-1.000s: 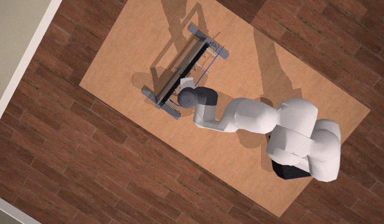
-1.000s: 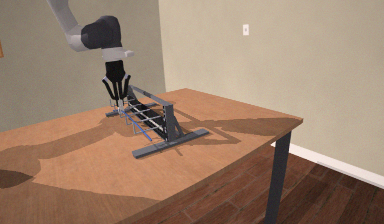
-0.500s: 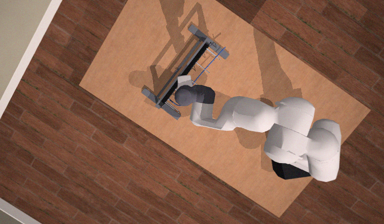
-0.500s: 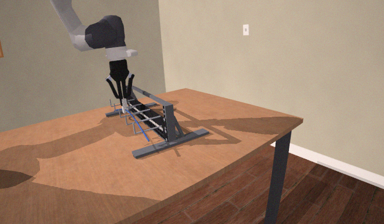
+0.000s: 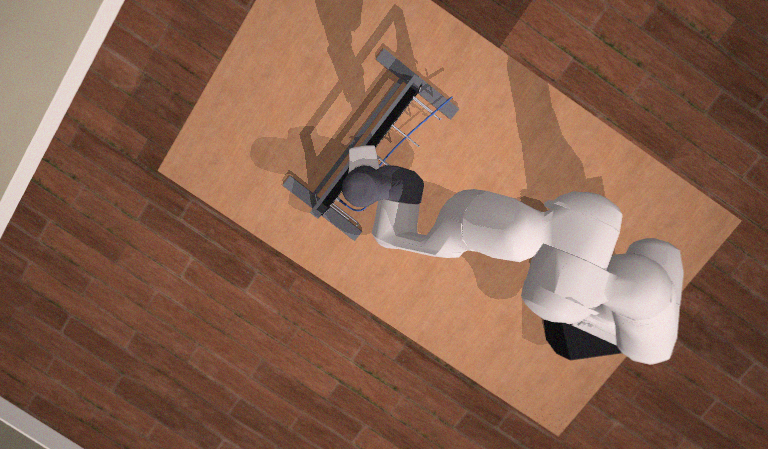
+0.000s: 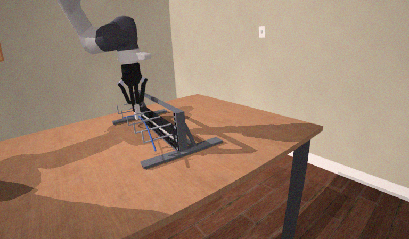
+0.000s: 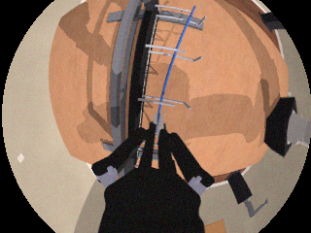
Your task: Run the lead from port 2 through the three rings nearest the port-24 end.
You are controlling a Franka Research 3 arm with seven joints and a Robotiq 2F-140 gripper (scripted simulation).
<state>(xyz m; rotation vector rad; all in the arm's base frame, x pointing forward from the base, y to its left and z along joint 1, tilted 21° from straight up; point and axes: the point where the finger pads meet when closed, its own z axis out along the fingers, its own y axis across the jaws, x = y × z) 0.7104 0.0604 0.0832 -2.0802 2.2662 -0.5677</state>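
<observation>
The dark rack is 60 mm ahead of my hand, 60 mm to the right of it and 20 mm below it.
</observation>
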